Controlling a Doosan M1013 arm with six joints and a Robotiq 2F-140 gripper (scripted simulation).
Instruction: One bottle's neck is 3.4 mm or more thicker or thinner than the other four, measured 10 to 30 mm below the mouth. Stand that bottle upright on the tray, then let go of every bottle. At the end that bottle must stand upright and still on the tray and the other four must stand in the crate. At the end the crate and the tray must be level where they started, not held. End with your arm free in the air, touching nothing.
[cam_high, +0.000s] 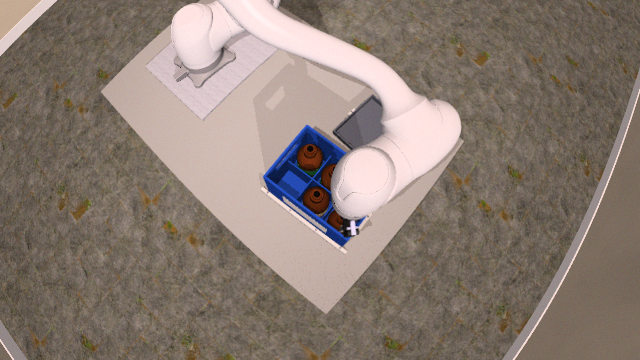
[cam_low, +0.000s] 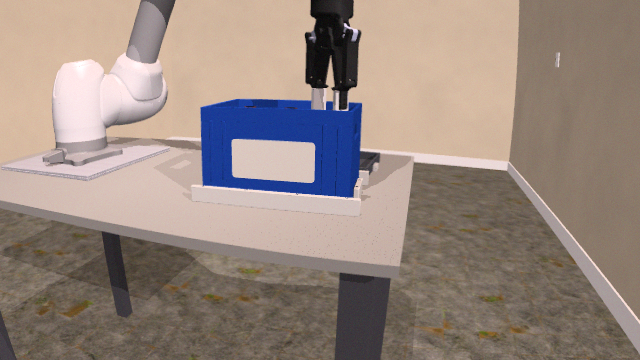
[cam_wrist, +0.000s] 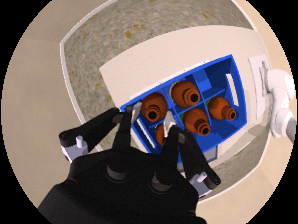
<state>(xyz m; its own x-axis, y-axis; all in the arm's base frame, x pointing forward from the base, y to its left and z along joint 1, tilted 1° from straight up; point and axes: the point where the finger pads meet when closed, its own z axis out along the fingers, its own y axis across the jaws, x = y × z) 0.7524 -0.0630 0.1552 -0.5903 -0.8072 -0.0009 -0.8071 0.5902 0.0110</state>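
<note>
Right now my hand is 90 mm above the bottle. Round my hand: crate: 100 mm behind, 30 mm to the left, 90 mm below; dark grey tray: 100 mm behind, 290 mm to the left, 160 mm below.
</note>
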